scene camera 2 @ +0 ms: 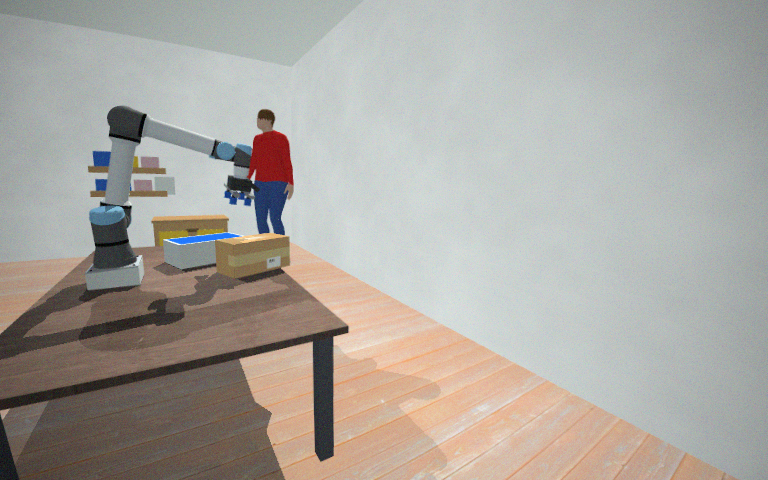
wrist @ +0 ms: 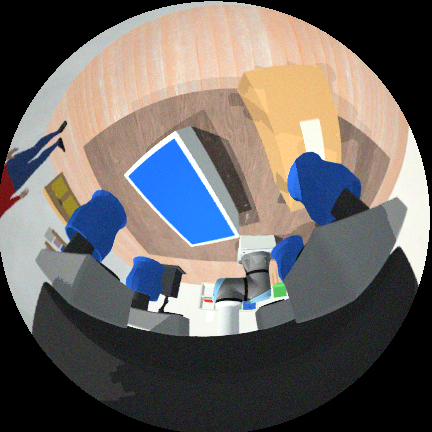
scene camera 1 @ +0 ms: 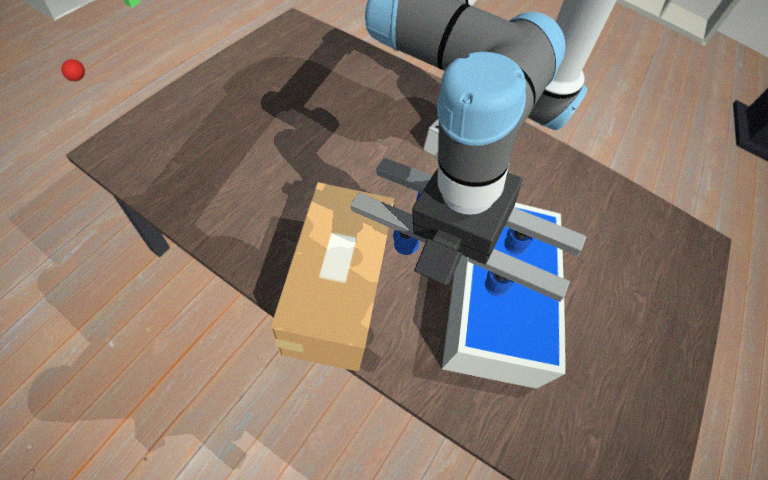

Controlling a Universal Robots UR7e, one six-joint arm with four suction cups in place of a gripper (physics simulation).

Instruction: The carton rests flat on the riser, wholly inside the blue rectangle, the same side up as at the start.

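Frame: origin at the arm's base, x ahead, y left, z up, level; metres.
Where they show: end effector, tool point: (scene camera 2: 237, 201) (wrist: 208, 235); arm's base, origin of the base link: (scene camera 2: 116, 263) (wrist: 255, 257).
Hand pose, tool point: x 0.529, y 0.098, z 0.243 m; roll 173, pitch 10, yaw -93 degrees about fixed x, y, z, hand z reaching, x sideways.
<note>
Each offset is from my tool point to the top centre of the thing. Level surfaces: height alone.
The carton {dx +0.025, dy -0.183, dz -0.167 m} (scene camera 1: 328, 305) (scene camera 2: 243, 249) (wrist: 285, 110) lies beside the riser {dx -0.135, dy +0.127, dz -0.202 m} (scene camera 1: 498, 369) (scene camera 2: 192, 254) (wrist: 206, 170), apart from it, and appears to rest on the table. A white label faces up; a tape band and a barcode label show on its side in scene camera 2. Its near end reaches over the table edge in scene camera 1. The blue rectangle {dx -0.135, dy +0.127, dz -0.202 m} (scene camera 1: 515, 322) (scene camera 2: 206, 238) (wrist: 185, 195) on the riser's top bears nothing. My gripper (scene camera 1: 461, 240) (scene camera 2: 239, 198) (wrist: 215, 235) hangs above the riser and the gap beside it; its four blue cups touch nothing and hold nothing.
The brown table {dz -0.322 m} (scene camera 1: 640, 316) (scene camera 2: 254, 316) (wrist: 125, 145) carries the arm's white base (scene camera 2: 114, 275) (wrist: 257, 242) behind the riser. A person in red (scene camera 2: 271, 158) stands beyond the table in scene camera 2. A wooden cabinet (scene camera 2: 189, 218) stands behind the riser there.
</note>
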